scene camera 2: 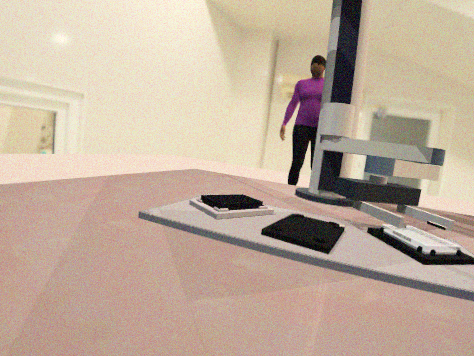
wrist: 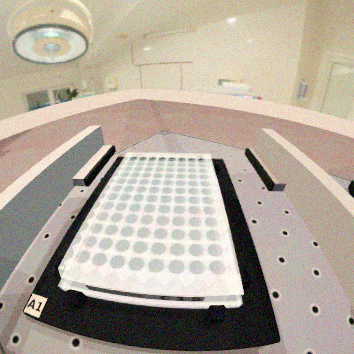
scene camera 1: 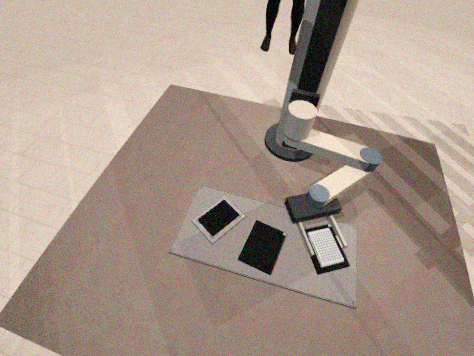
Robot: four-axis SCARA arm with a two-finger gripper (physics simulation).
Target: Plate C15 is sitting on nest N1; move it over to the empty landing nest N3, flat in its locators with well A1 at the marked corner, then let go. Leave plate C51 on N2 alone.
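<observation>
A white multi-well plate lies flat on the black nest at the right. An A1 tag marks that nest's near left corner in the wrist view. My gripper is open, its fingers along the plate's two long sides with gaps, a little above it. The middle black nest is empty. A dark plate sits on the light nest at the left. Plate and nest names are not legible.
The nests stand on a grey perforated board on a brownish surface. The arm's column rises behind the board. A person stands behind the column. Part of a dark object shows at the wrist view's right edge.
</observation>
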